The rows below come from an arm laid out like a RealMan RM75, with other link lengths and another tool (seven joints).
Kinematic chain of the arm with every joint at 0, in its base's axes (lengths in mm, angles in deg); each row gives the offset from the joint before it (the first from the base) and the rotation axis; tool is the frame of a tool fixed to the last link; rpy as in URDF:
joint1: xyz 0 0 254.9 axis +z
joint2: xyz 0 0 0 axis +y
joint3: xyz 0 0 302.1 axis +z
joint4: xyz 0 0 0 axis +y
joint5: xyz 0 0 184.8 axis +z
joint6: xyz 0 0 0 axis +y
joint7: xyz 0 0 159.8 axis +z
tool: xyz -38 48 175 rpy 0 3.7 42.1
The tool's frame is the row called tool.
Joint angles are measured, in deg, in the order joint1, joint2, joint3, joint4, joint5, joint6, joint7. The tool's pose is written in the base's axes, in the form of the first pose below.
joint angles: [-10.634 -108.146 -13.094 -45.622 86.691 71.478 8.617]
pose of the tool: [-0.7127 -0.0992 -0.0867 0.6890 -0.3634 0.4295 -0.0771]
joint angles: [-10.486 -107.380 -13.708 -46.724 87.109 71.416 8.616]
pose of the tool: [-0.7105 -0.0993 -0.0906 0.6908 -0.3618 0.4311 -0.0712]
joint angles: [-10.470 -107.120 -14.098 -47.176 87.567 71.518 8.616]
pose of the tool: [-0.7090 -0.0973 -0.0941 0.6920 -0.3589 0.4324 -0.0684]
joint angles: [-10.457 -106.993 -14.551 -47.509 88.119 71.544 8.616]
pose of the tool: [-0.7080 -0.0953 -0.0977 0.6929 -0.3557 0.4337 -0.0665]
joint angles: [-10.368 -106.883 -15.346 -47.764 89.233 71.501 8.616]
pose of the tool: [-0.7070 -0.0906 -0.1020 0.6939 -0.3514 0.4354 -0.0641]
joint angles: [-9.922 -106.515 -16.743 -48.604 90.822 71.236 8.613]
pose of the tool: [-0.7046 -0.0876 -0.1079 0.6959 -0.3468 0.4366 -0.0593]
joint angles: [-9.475 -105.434 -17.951 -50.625 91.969 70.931 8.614]
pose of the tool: [-0.7017 -0.0873 -0.1169 0.6974 -0.3411 0.4381 -0.0512]
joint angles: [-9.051 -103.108 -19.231 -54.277 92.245 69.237 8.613]
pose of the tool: [-0.7024 -0.0956 -0.1245 0.6943 -0.3387 0.4402 -0.0413]
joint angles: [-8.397 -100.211 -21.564 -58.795 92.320 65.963 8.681]
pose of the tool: [-0.7043 -0.1105 -0.1301 0.6891 -0.3389 0.4438 -0.0293]
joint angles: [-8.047 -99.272 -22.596 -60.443 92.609 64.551 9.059]
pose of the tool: [-0.7063 -0.1133 -0.1307 0.6864 -0.3381 0.4447 -0.0262]
